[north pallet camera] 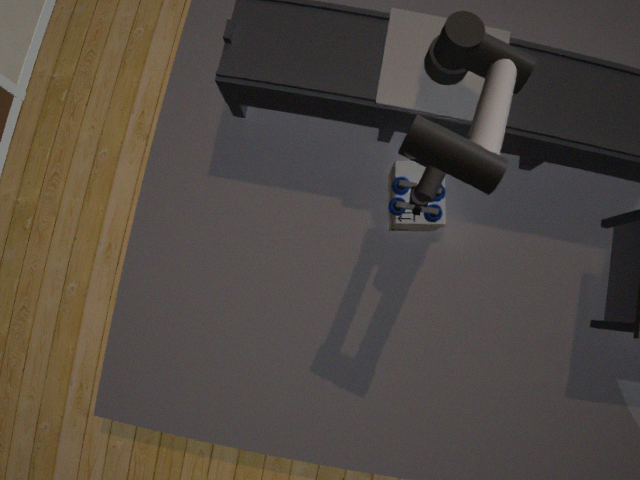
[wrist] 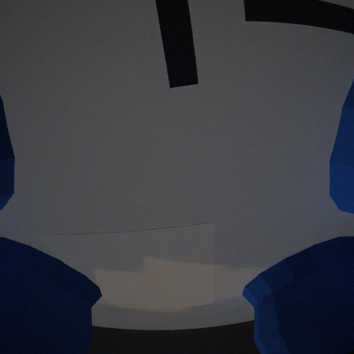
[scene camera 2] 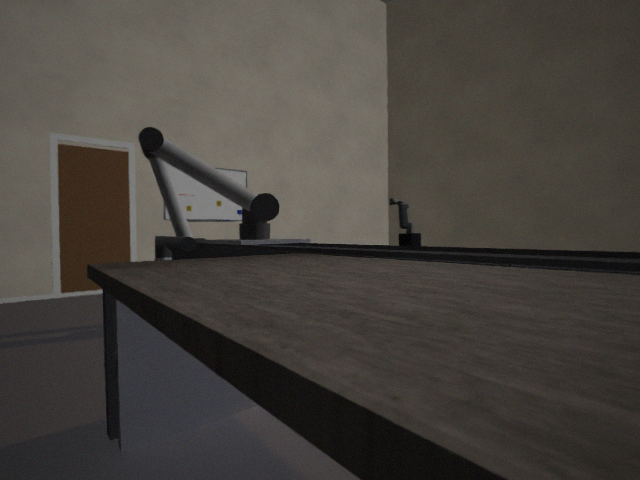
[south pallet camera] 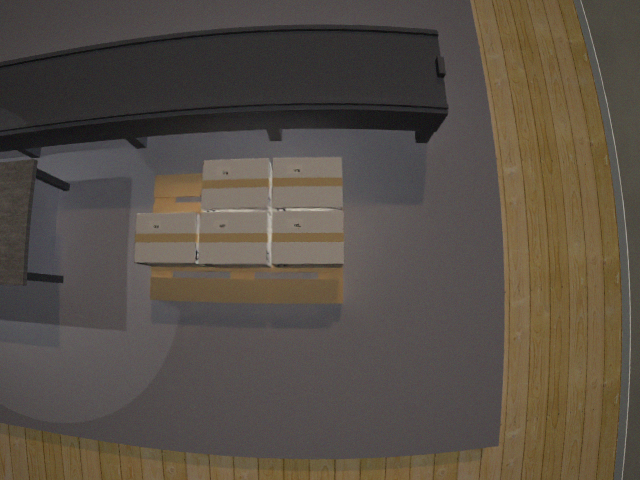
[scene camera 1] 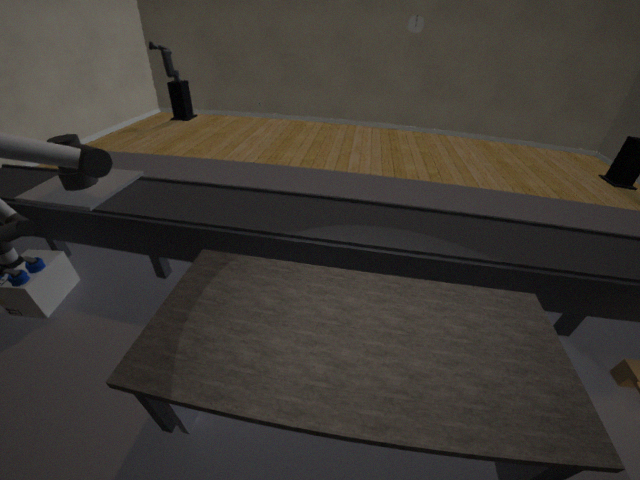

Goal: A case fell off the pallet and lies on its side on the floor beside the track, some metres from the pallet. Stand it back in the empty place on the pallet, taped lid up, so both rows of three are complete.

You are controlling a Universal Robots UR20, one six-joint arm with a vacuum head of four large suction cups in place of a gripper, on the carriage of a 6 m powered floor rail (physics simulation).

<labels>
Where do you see a wooden pallet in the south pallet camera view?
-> At 242,287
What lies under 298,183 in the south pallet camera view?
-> A white case.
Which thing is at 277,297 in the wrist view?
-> My suction head.
</labels>
